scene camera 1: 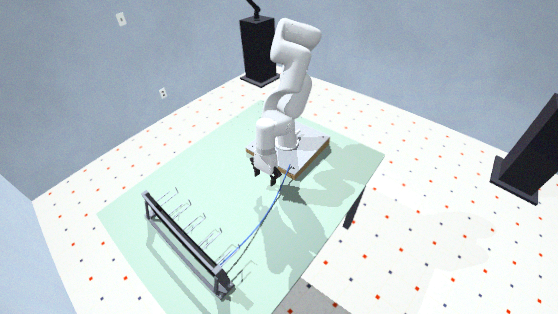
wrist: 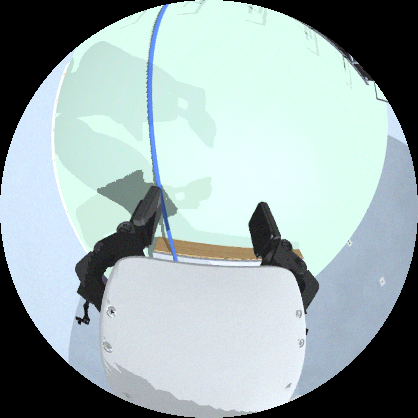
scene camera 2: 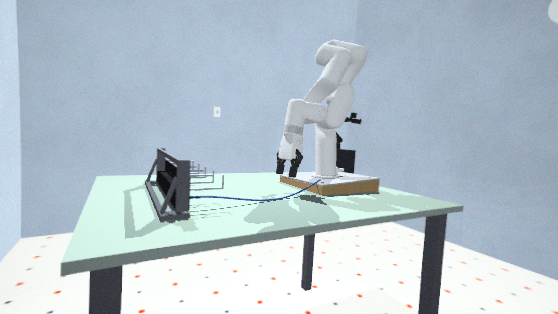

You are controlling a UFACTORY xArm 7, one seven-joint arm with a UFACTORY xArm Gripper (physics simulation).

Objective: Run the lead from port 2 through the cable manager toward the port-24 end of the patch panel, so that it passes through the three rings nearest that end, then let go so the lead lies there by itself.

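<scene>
The blue lead [scene camera 1: 261,221] [scene camera 2: 260,200] [wrist: 150,90] runs from the near end of the patch panel [scene camera 1: 182,232] [scene camera 2: 184,185] across the table to the corner of the robot's base. Wire rings stick out from the panel toward the robot, among them a far ring [scene camera 1: 176,190] and the ring nearest the lead [scene camera 1: 237,246] [scene camera 2: 223,182]. Whether the lead lies inside that ring is unclear. Port numbers are unreadable. My gripper [scene camera 1: 265,180] [scene camera 2: 286,174] [wrist: 208,205] is open and empty, raised beside the base. In the wrist view the lead passes just inside the left finger's tip.
The robot's base plate [scene camera 1: 312,140] [scene camera 2: 350,186] [wrist: 200,247] has a wooden edge and stands on the pale green table [scene camera 1: 150,185] [scene camera 2: 115,187]. Black pedestals stand on the floor, one behind the arm [scene camera 1: 257,50] and one at the right [scene camera 1: 530,155].
</scene>
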